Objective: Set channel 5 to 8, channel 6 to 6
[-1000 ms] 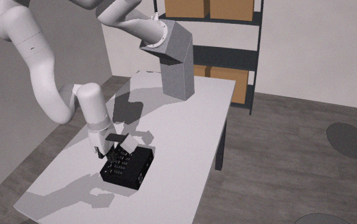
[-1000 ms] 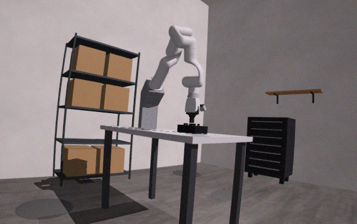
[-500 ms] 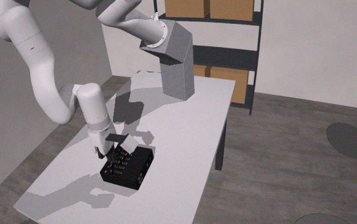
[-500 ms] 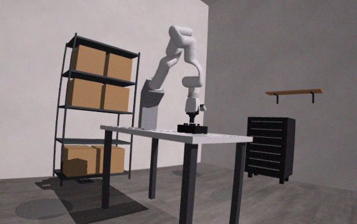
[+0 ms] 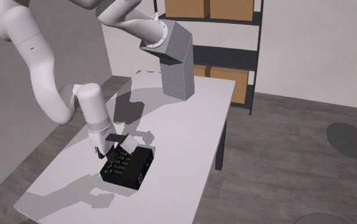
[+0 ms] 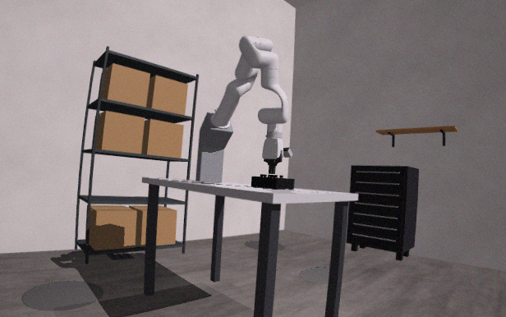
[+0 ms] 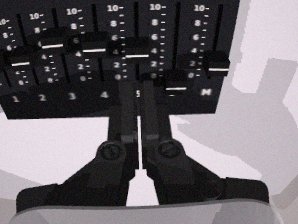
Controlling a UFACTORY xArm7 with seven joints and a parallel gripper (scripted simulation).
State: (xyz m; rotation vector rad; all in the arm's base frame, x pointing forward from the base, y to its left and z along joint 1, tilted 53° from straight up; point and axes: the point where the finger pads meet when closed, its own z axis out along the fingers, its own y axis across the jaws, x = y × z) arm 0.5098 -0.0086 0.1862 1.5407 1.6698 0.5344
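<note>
My hand is 30 mm to the right of the channel 5 fader cap and 30 mm above it. From my hand the other things lie so: channel 6 fader cap 30 mm below, 20 mm ahead; master fader cap 50 mm ahead, 30 mm below, 10 mm to the left.
</note>
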